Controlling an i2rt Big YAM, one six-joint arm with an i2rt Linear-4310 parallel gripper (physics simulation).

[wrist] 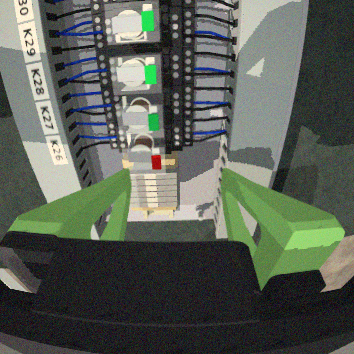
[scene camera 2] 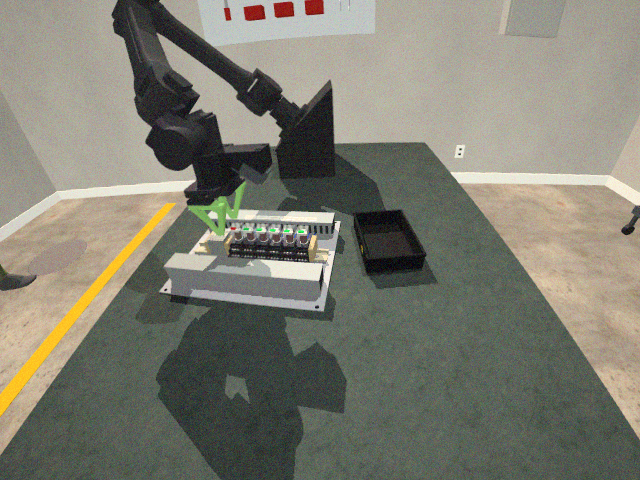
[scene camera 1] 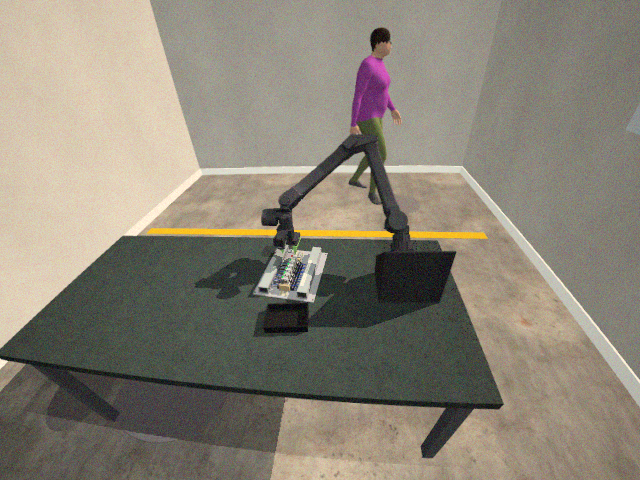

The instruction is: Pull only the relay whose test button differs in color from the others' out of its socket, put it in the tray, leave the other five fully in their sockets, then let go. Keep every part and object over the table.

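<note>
The relay with the red test button stands in the end socket of the row, nearest the K26 label. The other five relays have green buttons; several of these green-button relays show in the wrist view. All look upright in the black sockets. My gripper is open and empty, with green fingers pointing down near the red-button end. In the wrist view that relay lies left of the midline between the fingertips. The black tray is empty.
Grey wire ducts flank the relay row on a pale panel. Pale terminal blocks stand past the red-button relay. A black upright panel stands by the arm's base. A person is behind the table.
</note>
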